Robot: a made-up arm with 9 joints. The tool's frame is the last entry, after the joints. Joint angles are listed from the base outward. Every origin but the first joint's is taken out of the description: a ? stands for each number. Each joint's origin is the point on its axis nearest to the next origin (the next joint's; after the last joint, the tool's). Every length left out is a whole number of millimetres.
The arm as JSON. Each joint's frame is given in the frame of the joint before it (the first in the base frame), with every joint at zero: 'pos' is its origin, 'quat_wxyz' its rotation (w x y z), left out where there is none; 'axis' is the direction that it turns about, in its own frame. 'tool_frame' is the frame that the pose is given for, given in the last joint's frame.
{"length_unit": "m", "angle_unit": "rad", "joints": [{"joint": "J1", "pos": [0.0, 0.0, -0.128], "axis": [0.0, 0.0, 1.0]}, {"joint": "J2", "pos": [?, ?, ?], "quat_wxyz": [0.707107, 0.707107, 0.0, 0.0], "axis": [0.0, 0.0, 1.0]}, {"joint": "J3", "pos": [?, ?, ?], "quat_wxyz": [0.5, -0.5, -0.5, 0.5], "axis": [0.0, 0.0, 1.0]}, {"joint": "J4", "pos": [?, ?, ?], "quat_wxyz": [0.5, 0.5, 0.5, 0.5], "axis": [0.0, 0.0, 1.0]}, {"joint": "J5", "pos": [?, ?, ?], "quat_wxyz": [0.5, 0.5, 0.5, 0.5], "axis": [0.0, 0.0, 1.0]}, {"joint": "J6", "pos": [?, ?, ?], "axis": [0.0, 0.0, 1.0]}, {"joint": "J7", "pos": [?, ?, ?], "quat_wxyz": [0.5, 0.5, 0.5, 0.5], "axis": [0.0, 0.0, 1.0]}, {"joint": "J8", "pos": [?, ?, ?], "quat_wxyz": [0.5, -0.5, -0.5, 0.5], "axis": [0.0, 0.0, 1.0]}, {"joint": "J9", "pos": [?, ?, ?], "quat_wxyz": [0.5, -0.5, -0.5, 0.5], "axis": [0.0, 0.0, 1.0]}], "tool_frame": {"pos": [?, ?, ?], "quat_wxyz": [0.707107, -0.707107, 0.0, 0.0]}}
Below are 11 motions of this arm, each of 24 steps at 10 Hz.
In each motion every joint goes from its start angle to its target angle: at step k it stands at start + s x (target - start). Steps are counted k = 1, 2, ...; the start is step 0. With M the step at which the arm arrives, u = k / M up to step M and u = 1 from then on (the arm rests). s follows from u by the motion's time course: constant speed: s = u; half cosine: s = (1 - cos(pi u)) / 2; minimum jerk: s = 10 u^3 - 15 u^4 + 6 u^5.
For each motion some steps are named. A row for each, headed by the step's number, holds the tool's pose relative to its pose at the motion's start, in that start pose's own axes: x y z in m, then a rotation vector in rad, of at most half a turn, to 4 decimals.
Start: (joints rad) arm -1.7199 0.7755 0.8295 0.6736 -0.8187 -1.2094 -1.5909 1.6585 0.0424
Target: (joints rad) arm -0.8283 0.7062 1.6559 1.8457 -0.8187 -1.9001 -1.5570 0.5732 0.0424
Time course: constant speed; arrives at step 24
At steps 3, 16, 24:
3: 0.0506 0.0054 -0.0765 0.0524 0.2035 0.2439
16: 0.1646 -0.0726 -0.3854 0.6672 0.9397 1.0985
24: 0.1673 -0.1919 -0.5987 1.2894 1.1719 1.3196

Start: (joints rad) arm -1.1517 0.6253 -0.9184 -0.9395 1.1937 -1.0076 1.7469 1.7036 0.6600
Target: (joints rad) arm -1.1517 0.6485 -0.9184 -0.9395 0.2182 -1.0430 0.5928 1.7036 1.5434
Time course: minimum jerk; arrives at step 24
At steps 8, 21, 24:
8: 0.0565 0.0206 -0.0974 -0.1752 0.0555 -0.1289
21: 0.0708 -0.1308 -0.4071 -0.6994 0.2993 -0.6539
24: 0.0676 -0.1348 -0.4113 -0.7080 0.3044 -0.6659

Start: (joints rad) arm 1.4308 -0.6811 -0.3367 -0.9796 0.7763 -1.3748 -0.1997 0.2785 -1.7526
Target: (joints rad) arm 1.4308 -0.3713 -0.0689 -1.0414 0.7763 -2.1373 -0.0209 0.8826 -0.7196
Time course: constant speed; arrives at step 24
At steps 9, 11, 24:
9: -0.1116 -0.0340 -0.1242 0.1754 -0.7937 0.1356
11: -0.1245 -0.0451 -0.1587 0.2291 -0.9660 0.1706
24: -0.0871 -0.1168 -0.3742 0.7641 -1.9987 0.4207

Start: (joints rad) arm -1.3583 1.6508 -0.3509 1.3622 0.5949 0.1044 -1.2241 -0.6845 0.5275
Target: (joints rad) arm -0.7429 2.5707 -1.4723 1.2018 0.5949 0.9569 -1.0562 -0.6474 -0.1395
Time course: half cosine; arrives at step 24
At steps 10, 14, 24:
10: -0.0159 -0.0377 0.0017 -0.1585 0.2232 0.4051
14: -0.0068 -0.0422 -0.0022 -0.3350 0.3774 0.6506
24: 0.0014 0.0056 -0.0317 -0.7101 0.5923 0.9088

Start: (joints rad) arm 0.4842 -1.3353 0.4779 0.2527 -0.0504 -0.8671 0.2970 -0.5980 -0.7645
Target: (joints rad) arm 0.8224 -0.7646 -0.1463 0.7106 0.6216 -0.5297 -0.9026 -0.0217 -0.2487
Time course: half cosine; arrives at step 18
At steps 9, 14, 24:
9: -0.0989 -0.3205 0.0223 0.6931 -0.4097 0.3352
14: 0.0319 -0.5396 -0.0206 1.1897 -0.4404 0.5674
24: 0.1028 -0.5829 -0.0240 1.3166 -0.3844 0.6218

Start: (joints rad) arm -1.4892 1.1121 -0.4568 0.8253 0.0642 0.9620 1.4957 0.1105 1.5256
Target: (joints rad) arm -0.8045 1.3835 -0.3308 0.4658 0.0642 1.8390 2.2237 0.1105 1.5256
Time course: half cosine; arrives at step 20
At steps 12, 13, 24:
12: -0.1714 -0.0186 -0.0472 0.2333 -0.2726 0.3916
13: -0.1902 -0.0263 -0.0553 0.2514 -0.3155 0.4333
24: -0.2602 -0.0626 -0.0963 0.3001 -0.5006 0.5877

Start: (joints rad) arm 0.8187 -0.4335 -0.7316 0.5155 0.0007 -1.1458 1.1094 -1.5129 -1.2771
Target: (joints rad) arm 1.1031 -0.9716 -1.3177 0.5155 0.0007 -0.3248 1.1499 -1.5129 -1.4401
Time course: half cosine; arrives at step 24
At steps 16, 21, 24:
16: -0.2770 -0.1537 -0.0624 -0.2912 0.0514 0.8818
21: -0.3207 -0.2260 -0.0749 -0.3802 0.0441 1.1050
24: -0.3268 -0.2394 -0.0767 -0.3958 0.0416 1.1436

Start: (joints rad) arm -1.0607 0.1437 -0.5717 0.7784 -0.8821 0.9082 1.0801 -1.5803 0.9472
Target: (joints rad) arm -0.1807 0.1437 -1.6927 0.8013 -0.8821 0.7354 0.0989 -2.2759 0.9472
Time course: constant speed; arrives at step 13
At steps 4, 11, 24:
4: -0.2438 -0.0383 -0.1004 -0.0718 -0.6630 0.3954
11: -0.3059 -0.2947 -0.6162 -0.3521 -1.7754 1.1790
24: -0.1720 -0.3580 -0.7525 -0.5317 -2.0762 1.3612

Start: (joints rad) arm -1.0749 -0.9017 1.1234 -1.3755 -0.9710 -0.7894 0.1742 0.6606 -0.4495
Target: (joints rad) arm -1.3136 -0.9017 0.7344 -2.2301 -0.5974 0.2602 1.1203 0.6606 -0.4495
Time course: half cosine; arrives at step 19
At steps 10, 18, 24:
10: 0.0278 -0.1069 -0.4391 -1.4544 0.1892 -0.2115
18: -0.1124 -0.6589 -0.4745 -2.6387 0.4256 -0.1588
24: -0.1153 -0.6670 -0.4702 -2.6556 0.4310 -0.1566

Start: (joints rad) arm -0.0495 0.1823 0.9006 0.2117 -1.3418 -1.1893 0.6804 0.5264 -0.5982
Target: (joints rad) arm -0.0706 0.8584 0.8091 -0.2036 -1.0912 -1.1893 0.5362 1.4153 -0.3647
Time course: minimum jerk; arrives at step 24
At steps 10, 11, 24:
10: 0.0451 -0.0544 0.0228 0.0789 -0.3381 -0.1167
11: 0.0536 -0.0655 0.0323 0.1006 -0.4120 -0.1422
24: 0.0768 -0.1447 0.1437 0.3316 -0.9742 -0.3419

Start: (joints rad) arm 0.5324 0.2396 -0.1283 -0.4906 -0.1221 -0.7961 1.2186 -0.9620 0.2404
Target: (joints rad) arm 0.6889 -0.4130 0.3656 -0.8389 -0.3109 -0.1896 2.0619 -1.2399 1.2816
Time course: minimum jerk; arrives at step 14
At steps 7, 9, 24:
7: -0.1410 -0.0625 -0.1645 -0.2106 0.0623 0.6951
9: -0.1960 -0.1621 -0.2198 -0.2433 0.1203 1.0267
24: -0.2145 -0.2863 -0.2449 -0.2439 0.2096 1.3061

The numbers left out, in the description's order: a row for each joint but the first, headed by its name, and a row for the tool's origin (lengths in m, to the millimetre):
J2: 0.073 -0.045 0.0
J3: -0.17 -0.118 0.0
J4: 0.054 -0.369 0.0
J5: -0.101 -0.304 0.0
J6: -0.034 -0.075 0.0
J7: 0.056 -0.024 0.0
J8: 0.277 -0.025 0.0
J9: 0.287 0.09 0.0
tool: -0.073 0.105 0.0

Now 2 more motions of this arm.
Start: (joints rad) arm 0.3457 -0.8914 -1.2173 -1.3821 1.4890 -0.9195 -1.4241 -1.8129 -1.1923
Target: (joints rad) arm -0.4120 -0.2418 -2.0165 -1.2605 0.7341 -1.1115 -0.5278 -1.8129 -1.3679
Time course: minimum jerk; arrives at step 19
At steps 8, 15, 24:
8: 0.0278 -0.2681 -0.3212 0.0976 0.0766 0.3450
15: 0.3670 -0.2565 -0.7827 -0.0852 0.0342 0.7699
24: 0.4140 -0.2250 -0.8114 -0.1237 0.0210 0.7962

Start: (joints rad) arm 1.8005 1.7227 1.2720 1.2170 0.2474 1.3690 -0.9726 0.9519 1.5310
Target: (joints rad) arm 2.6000 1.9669 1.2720 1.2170 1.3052 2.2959 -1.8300 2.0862 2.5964
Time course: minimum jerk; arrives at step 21
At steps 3, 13, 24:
3: -0.0031 0.0004 -0.0198 -0.0465 0.0093 0.0028
13: -0.2856 -0.3779 -0.2658 -1.2534 0.1053 0.9740
24: -0.2400 -0.5794 -0.1054 -1.5364 0.1114 1.6810

